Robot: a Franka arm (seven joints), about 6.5 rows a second.
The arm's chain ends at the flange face. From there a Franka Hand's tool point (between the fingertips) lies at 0.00 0.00 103.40 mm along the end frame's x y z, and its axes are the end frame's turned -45 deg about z.
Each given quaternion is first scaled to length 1.
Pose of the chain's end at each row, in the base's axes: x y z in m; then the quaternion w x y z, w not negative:
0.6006 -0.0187 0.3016 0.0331 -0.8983 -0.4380 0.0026
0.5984 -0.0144 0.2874 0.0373 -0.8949 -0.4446 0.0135
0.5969 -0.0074 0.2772 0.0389 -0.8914 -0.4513 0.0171
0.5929 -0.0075 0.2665 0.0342 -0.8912 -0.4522 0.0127
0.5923 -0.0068 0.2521 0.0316 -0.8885 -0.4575 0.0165
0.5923 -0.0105 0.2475 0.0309 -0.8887 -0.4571 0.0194
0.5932 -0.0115 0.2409 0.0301 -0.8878 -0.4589 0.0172
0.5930 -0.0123 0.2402 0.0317 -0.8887 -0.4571 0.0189
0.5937 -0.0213 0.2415 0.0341 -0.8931 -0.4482 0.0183
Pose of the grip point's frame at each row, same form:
0.5971 -0.0128 0.1984 0.0316 -0.6623 -0.7485 -0.0103
0.5925 -0.0087 0.1843 0.0396 -0.6566 -0.7532 -0.0018
0.5901 -0.0018 0.1742 0.0425 -0.6508 -0.7580 0.0009
0.5874 -0.0024 0.1634 0.0365 -0.6503 -0.7588 -0.0014
0.5863 -0.0026 0.1490 0.0355 -0.6458 -0.7627 0.0032
0.5858 -0.0067 0.1444 0.0360 -0.6461 -0.7624 0.0061
0.5872 -0.0076 0.1377 0.0344 -0.6446 -0.7637 0.0044
0.5865 -0.0083 0.1371 0.0365 -0.6461 -0.7624 0.0053
0.5872 -0.0167 0.1384 0.0385 -0.6536 -0.7559 0.0039

